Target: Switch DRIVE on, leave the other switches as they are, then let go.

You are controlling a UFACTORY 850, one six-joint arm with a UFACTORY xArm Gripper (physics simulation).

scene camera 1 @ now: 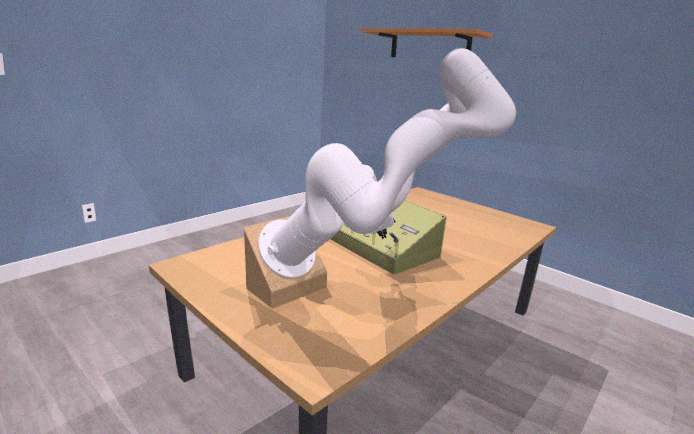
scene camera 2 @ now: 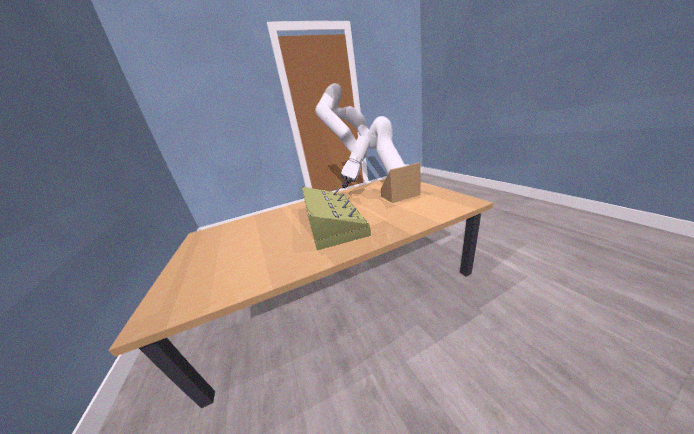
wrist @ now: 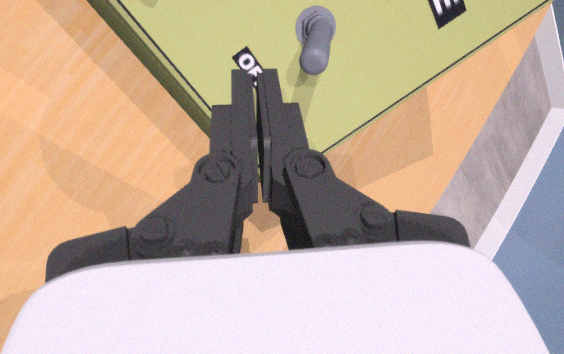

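The green switch panel stands on the table. The grey DRIVE lever is at one end of it. In the wrist view its rounded tip points toward the bottom of the picture; I cannot tell for sure which way it is tipped. The end of the DRIVE label shows at the top; the ON label does not show there. My gripper is shut and empty. In the wrist view its fingertips partly cover the OFF label, left of the lever and apart from it.
Another switch lever stands at the panel's other end, with more between. The arm hides part of the panel in scene view 1. The wooden base block carries the arm on the table. A wall shelf hangs behind.
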